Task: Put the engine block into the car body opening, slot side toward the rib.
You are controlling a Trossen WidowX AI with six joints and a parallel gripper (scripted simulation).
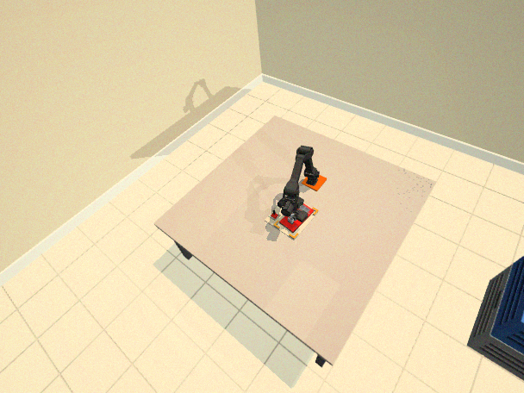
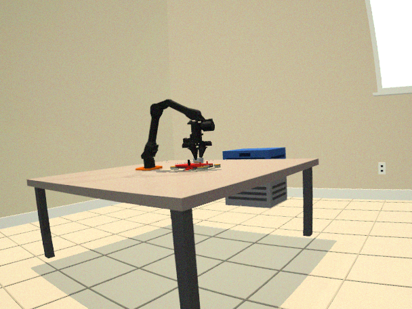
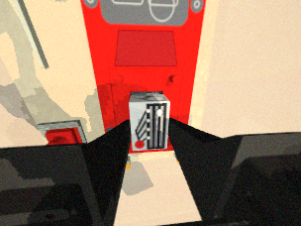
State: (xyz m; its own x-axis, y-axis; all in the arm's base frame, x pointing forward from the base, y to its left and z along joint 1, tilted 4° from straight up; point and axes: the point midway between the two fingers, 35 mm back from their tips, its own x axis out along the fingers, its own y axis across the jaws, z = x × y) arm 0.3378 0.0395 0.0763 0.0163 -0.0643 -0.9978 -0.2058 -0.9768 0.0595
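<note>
Right now the engine block is 10 mm below my gripper tip.
</note>
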